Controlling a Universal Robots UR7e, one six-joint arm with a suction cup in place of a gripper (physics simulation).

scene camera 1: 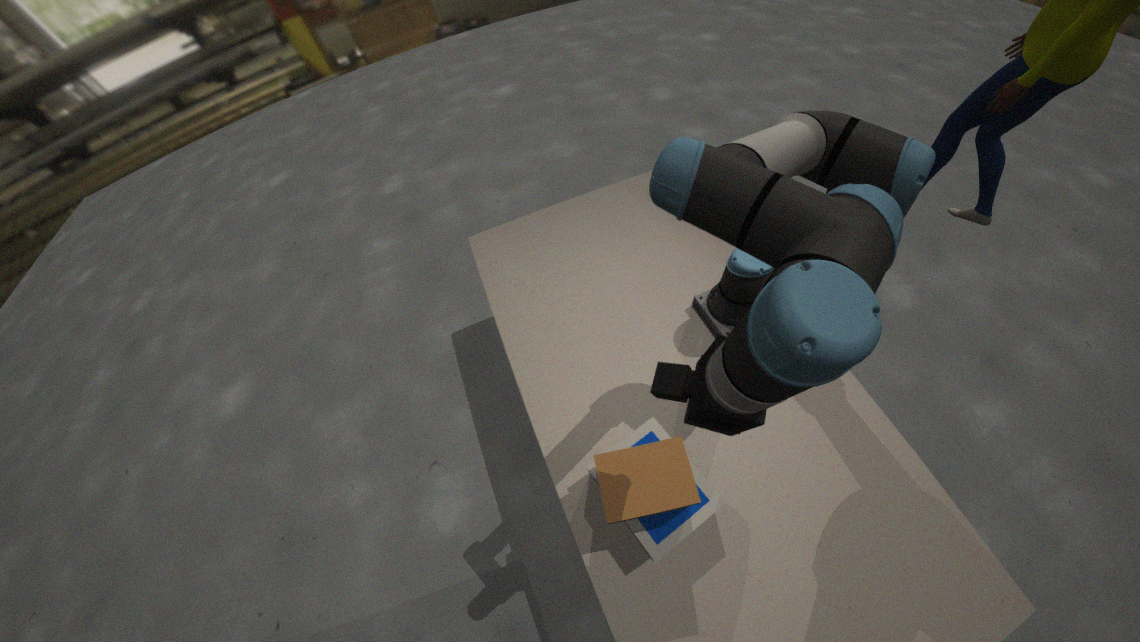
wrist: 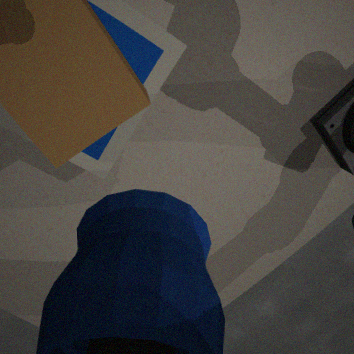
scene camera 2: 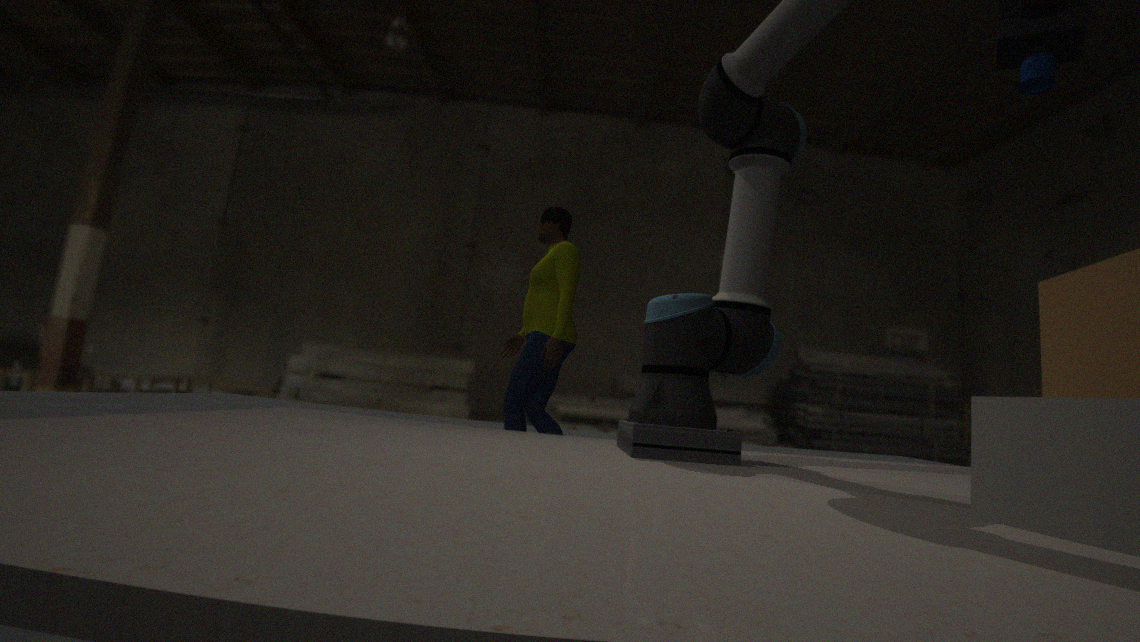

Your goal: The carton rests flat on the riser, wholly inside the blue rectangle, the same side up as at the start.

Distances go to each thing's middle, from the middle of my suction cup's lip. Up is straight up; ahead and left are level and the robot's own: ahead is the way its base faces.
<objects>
I see the brown carton [scene camera 2: 1082, 313] 310 mm below my suction cup, 100 mm ahead of it and 10 mm to the left of it. From my suction cup the other things lie so: riser [scene camera 1: 657, 534] (440 mm below, 70 mm ahead, 30 mm to the left).
</objects>
